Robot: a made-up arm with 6 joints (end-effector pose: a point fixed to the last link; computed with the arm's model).
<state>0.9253 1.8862 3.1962 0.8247 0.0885 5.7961</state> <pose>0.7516 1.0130 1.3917 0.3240 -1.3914 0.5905</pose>
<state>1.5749 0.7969 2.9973 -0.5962 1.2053 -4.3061</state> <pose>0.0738 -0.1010 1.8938 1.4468 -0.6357 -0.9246</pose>
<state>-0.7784 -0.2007 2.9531 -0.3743 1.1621 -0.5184</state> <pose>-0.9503 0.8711 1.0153 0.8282 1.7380 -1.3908</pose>
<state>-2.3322 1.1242 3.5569 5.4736 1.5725 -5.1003</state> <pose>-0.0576 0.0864 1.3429 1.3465 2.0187 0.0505</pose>
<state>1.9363 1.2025 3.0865 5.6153 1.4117 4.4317</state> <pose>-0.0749 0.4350 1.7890 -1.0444 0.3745 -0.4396</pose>
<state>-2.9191 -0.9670 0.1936 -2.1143 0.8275 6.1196</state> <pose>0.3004 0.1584 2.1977 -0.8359 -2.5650 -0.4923</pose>
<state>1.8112 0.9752 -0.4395 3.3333 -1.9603 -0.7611</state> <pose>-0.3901 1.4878 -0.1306 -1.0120 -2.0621 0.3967</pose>
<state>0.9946 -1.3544 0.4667 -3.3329 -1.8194 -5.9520</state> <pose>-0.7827 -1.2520 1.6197 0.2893 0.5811 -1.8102</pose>
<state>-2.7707 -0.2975 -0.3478 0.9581 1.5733 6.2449</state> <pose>-0.9530 -0.4934 1.5917 -1.6042 0.4626 -1.4115</pose>
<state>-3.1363 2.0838 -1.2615 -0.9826 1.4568 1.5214</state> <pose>0.1851 0.1166 -0.1912 1.9892 1.6521 -0.3618</pose>
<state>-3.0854 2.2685 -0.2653 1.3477 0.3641 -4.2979</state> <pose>0.0048 -0.0484 -1.2466 -0.3099 0.7047 -0.2262</pose>
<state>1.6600 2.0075 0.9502 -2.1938 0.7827 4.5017</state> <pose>-0.0872 1.8743 -1.1167 2.2685 0.4427 -1.1642</pose>
